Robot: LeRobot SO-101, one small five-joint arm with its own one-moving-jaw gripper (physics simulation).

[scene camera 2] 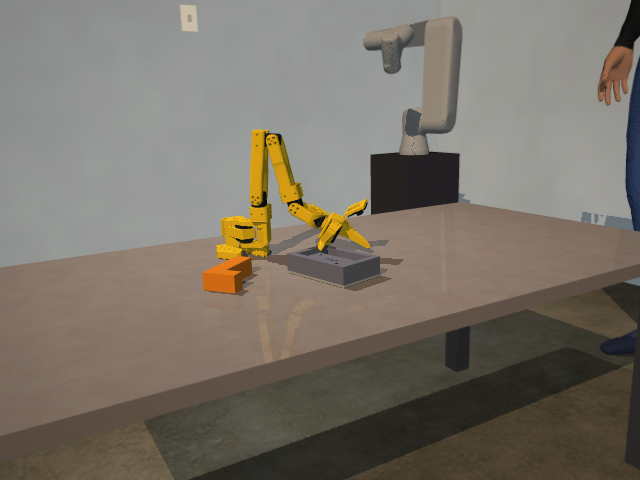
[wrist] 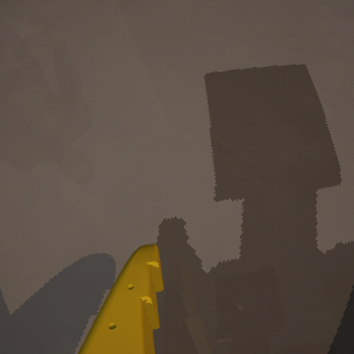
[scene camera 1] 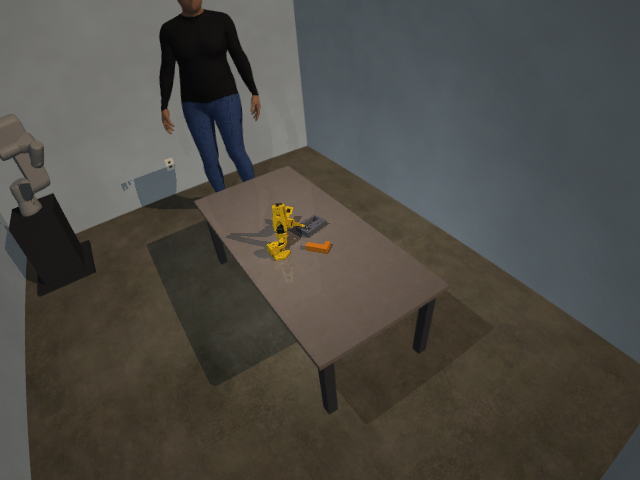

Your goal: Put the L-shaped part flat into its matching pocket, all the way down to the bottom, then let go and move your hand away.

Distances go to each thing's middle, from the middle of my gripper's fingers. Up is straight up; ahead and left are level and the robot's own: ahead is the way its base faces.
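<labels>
The grey pocket tray [scene camera 2: 339, 267] is 8 cm ahead of my hand, 4 cm to the right of my hand and 3 cm below my hand. Then there is the orange L-shaped part [scene camera 2: 227, 277], which is 20 cm to the right of my hand, 2 cm ahead of my hand and 3 cm below my hand.
</labels>
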